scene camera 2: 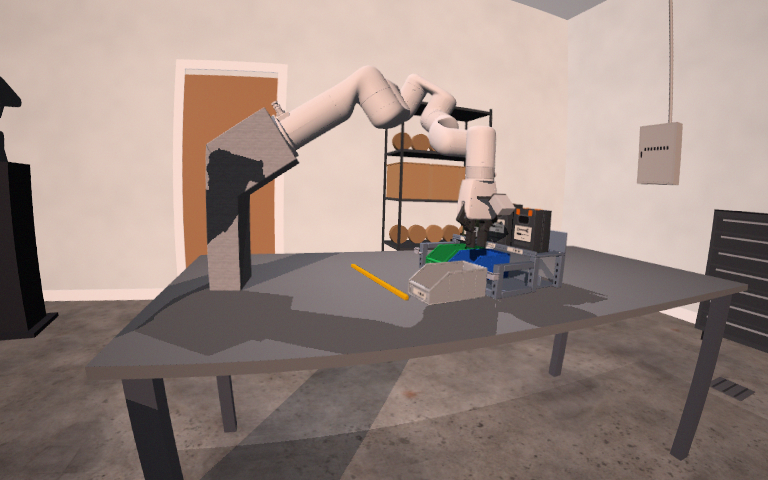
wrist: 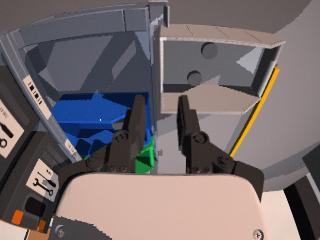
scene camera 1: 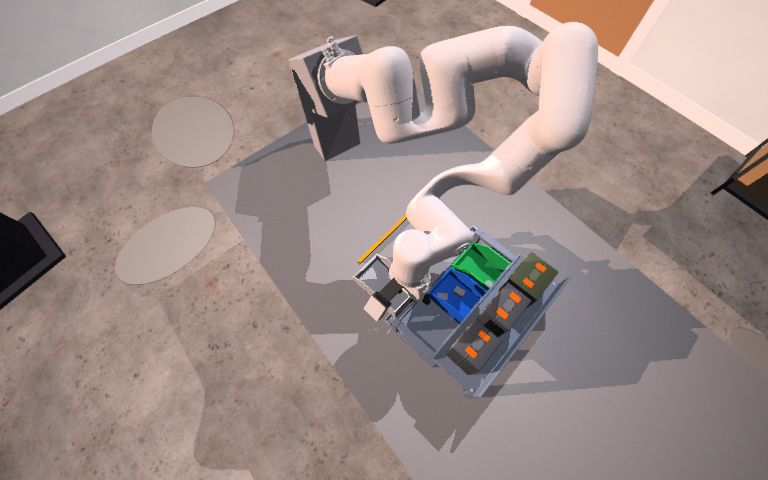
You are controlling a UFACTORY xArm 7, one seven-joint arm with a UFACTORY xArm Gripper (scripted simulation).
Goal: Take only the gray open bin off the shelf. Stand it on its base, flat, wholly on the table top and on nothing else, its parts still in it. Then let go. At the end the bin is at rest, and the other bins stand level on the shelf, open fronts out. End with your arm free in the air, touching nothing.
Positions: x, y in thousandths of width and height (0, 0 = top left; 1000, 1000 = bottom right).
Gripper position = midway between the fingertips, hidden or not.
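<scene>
Green bin (scene camera 1: 627, 549), gray bin (scene camera 1: 488, 576). Gray bin (scene camera 2: 576, 589). My gripper (wrist: 505, 448), gray bin (wrist: 727, 344).
</scene>
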